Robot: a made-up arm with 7 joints.
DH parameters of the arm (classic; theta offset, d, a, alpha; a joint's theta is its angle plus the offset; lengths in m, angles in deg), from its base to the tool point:
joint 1: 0 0.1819 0 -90
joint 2: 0 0 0 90
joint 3: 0 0.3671 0.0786 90
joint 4: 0 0 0.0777 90
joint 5: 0 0.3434 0 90
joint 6: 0 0 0.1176 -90
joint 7: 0 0.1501 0 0
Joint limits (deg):
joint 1: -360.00..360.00
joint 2: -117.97..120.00
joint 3: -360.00..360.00
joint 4: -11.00..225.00
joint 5: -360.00..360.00
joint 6: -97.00..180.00
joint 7: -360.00..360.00
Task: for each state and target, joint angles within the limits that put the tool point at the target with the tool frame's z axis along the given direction. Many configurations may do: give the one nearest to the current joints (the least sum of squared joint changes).
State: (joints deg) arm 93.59 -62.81 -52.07 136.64 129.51 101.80 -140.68
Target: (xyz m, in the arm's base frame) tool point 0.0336 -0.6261 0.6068 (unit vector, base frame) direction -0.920 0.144 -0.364
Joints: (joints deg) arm 100.26 -64.24 -44.04 154.39 134.65 135.71 -140.68
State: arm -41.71 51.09 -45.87 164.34 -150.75 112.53 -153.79
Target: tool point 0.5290 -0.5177 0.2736 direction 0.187 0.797 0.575
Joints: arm -54.93 92.60 -61.39 179.07 -166.48 125.67 -153.79
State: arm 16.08 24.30 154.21 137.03 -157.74 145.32 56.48
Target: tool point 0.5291 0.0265 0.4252 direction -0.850 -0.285 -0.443
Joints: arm 14.08 64.84 106.94 175.88 -194.42 179.95 56.48
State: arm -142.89 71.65 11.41 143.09 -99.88 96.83 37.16
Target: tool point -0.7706 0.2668 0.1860 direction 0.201 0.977 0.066
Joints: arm -187.42 60.38 -0.86 126.01 -91.21 94.69 37.16
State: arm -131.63 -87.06 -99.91 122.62 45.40 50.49 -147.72
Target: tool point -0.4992 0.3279 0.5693 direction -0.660 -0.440 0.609
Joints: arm -104.79 -60.95 -64.38 79.95 81.65 31.21 -147.72
